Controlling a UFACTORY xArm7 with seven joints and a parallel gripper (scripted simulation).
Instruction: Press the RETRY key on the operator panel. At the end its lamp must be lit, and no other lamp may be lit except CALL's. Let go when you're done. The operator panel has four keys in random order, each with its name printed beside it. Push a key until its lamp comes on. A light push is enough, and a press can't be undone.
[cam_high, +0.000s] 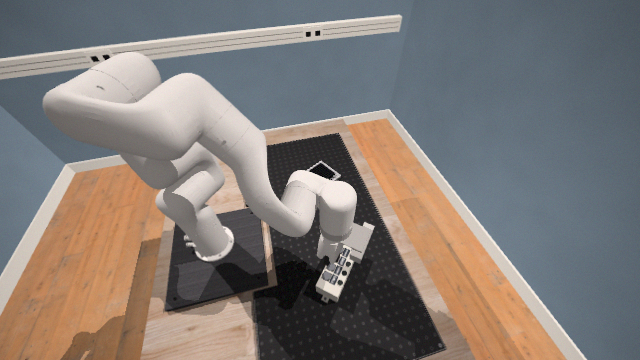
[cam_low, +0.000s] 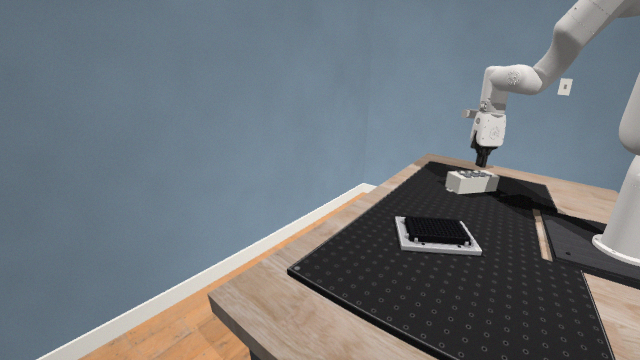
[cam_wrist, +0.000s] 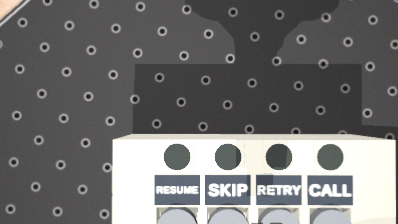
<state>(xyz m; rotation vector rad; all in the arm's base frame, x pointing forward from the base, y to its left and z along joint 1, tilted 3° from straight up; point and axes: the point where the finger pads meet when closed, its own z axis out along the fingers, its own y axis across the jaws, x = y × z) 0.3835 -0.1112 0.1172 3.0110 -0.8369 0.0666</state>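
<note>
Right now my hand is 70 mm above the white operator panel.
</note>
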